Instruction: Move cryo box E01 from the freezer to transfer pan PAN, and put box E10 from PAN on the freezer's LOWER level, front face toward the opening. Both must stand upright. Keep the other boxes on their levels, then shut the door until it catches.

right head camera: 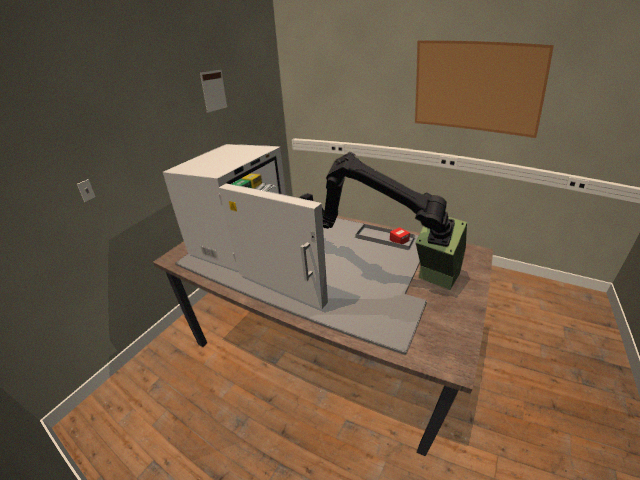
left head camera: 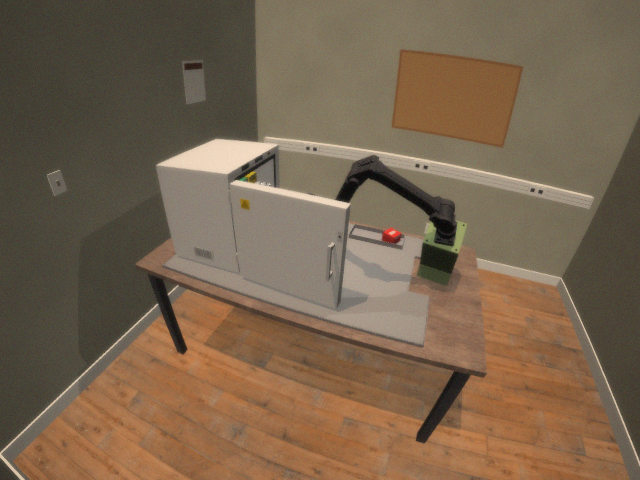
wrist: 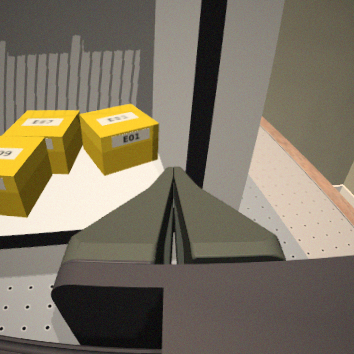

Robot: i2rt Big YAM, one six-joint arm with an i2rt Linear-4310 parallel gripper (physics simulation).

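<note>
Yellow box E01 (wrist: 120,137) stands upright on the freezer's white lower floor (wrist: 95,200), near the right inner wall, turned at an angle. Box E07 (wrist: 50,135) is close at its left, and another yellow box (wrist: 20,175) stands in front of E07. My gripper (wrist: 173,177) is shut and empty, its tips in front of and to the right of E01; the door hides it in the head views. The freezer (left head camera: 199,206) (right head camera: 199,211) has its door (left head camera: 289,237) (right head camera: 273,242) wide open. A red box (left head camera: 391,236) (right head camera: 399,236) sits at the right end of the grey pan (left head camera: 366,240) (right head camera: 373,241); its label is unreadable.
Green (right head camera: 241,183) and yellow (left head camera: 251,177) (right head camera: 252,180) boxes show high inside the freezer. The black seal and side wall (wrist: 240,95) of the opening stand right of the gripper. The door's handle (left head camera: 329,261) (right head camera: 306,261) faces the front. A green block (left head camera: 439,260) (right head camera: 442,258) carries the arm.
</note>
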